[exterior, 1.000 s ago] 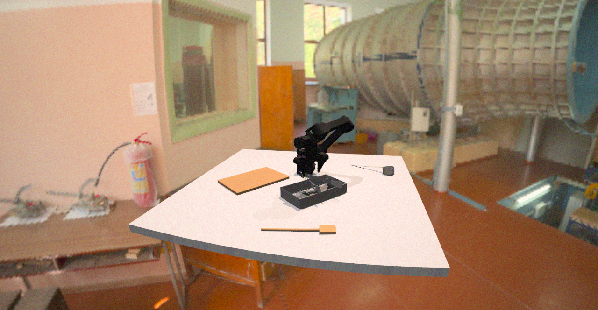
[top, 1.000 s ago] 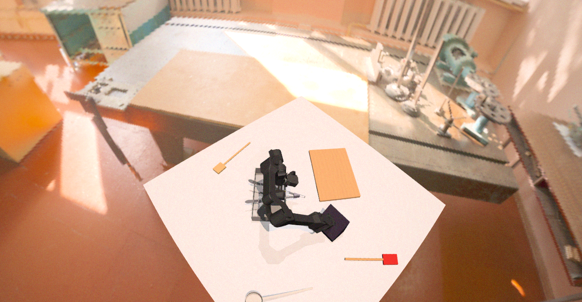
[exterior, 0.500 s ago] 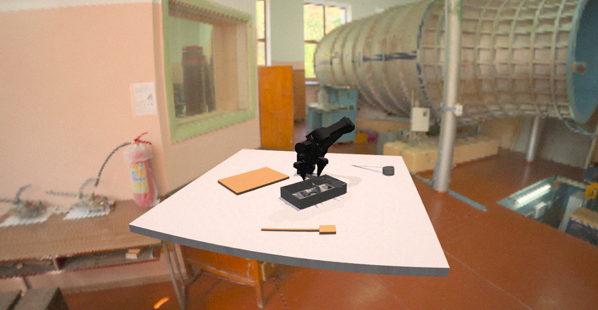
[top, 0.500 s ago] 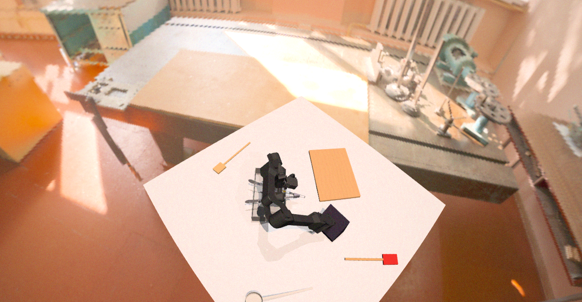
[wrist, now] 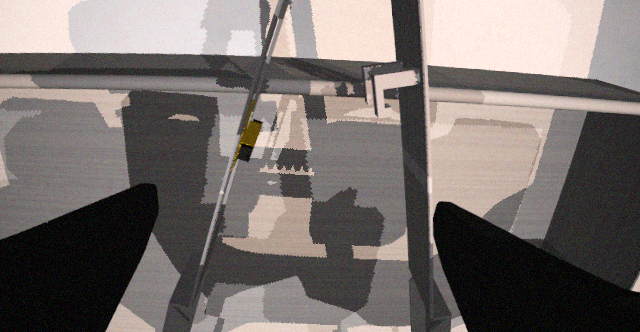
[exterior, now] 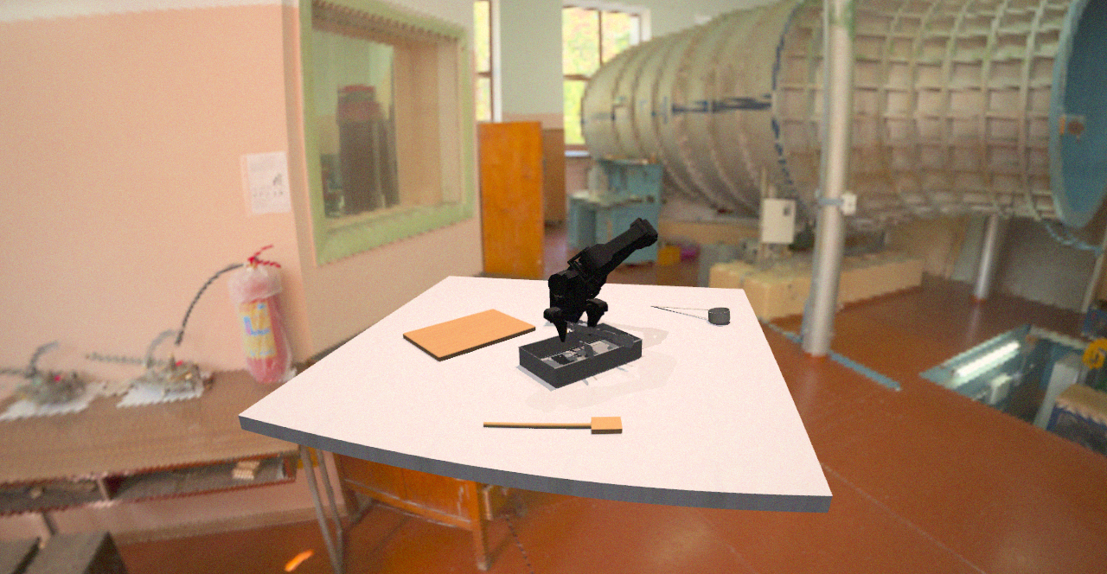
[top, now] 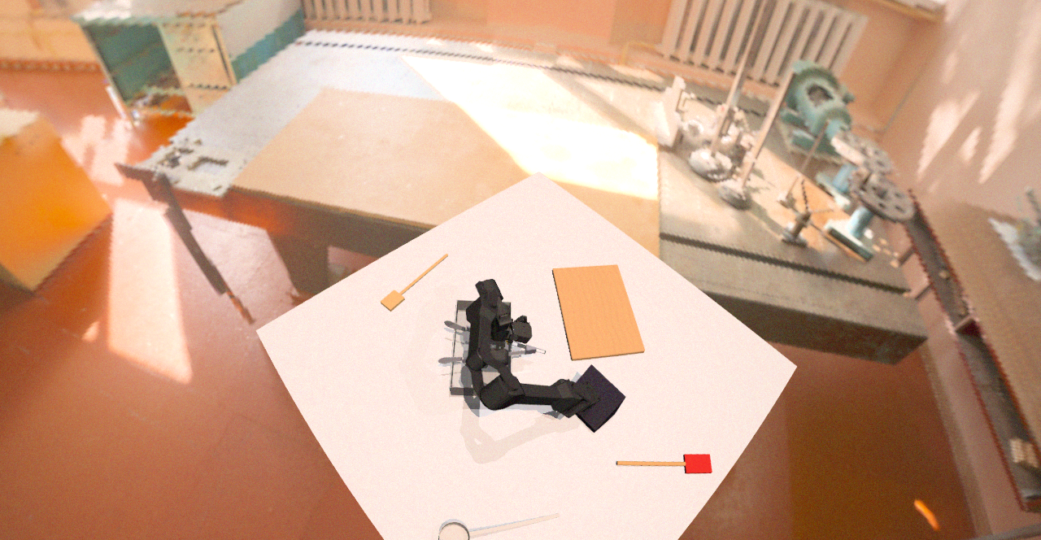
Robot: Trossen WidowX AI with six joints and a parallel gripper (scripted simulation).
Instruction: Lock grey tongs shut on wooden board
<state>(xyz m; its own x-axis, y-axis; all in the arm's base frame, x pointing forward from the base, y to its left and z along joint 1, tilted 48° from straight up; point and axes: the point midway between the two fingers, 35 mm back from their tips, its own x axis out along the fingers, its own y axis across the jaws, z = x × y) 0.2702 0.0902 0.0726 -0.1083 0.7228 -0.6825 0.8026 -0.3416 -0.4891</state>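
Right now my gripper tip is 10 mm past the yellow piece, 30 mm to the left of it and 20 mm below it. Round my gripper tip: wooden board 30 mm behind, 370 mm to the right, 40 mm below; then roasting tin 40 mm ahead, 30 mm to the left, 20 mm below.
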